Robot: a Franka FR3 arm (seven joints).
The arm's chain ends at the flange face. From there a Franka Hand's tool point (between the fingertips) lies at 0.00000 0.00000 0.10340 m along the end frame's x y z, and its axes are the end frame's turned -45 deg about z.
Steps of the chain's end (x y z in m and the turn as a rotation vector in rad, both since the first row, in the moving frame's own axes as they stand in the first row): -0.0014 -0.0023 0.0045 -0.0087 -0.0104 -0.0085; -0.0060 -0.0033 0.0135 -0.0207 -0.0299 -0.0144; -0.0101 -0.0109 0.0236 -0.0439 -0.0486 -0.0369; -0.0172 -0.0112 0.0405 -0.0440 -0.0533 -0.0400; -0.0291 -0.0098 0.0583 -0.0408 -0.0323 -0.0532; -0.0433 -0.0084 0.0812 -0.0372 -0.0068 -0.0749; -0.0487 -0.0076 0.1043 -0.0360 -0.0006 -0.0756; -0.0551 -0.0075 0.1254 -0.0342 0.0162 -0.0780; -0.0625 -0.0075 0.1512 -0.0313 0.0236 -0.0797; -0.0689 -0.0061 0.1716 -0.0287 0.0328 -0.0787; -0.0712 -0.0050 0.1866 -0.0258 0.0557 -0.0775; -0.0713 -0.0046 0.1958 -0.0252 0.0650 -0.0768
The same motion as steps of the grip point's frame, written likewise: -0.0008 -0.0027 0.0045 0.0012 -0.0135 -0.0085; -0.0056 -0.0072 0.0134 0.0065 -0.0358 -0.0144; -0.0062 -0.0151 0.0234 0.0033 -0.0654 -0.0369; -0.0114 -0.0206 0.0403 0.0066 -0.0688 -0.0400; -0.0190 -0.0267 0.0582 -0.0060 -0.0517 -0.0532; -0.0278 -0.0342 0.0811 -0.0215 -0.0311 -0.0749; -0.0316 -0.0371 0.1042 -0.0250 -0.0259 -0.0756; -0.0348 -0.0405 0.1253 -0.0356 -0.0127 -0.0780; -0.0393 -0.0455 0.1511 -0.0388 -0.0054 -0.0797; -0.0439 -0.0486 0.1715 -0.0435 0.0029 -0.0787; -0.0444 -0.0480 0.1864 -0.0576 0.0211 -0.0775; -0.0440 -0.0472 0.1955 -0.0638 0.0281 -0.0768
